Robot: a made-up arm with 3 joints. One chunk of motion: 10 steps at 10 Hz.
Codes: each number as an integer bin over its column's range. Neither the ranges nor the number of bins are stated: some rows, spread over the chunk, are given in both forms.
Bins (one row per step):
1: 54 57 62 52 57 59
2: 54 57 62 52 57 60
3: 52 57 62 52 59 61
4: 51 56 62 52 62 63
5: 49 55 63 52 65 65
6: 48 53 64 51 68 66
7: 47 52 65 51 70 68
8: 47 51 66 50 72 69
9: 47 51 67 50 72 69
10: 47 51 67 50 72 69
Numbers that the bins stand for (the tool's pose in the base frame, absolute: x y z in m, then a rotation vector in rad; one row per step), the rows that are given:
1: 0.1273 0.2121 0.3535 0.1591 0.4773 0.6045
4: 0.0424 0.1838 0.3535 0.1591 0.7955 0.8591
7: -0.0707 0.0707 0.4384 0.0955 1.3045 1.1773
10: -0.0707 0.0424 0.4949 0.0318 1.4318 1.2409
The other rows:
2: 0.1273 0.2121 0.3535 0.1591 0.4773 0.6682
3: 0.0707 0.2121 0.3535 0.1591 0.6045 0.7318
5: -0.0141 0.1556 0.3818 0.1591 0.9864 0.9864
6: -0.0424 0.0990 0.4101 0.0955 1.1773 1.0500
8: -0.0707 0.0424 0.4667 0.0318 1.4318 1.2409
9: -0.0707 0.0424 0.4949 0.0318 1.4318 1.2409

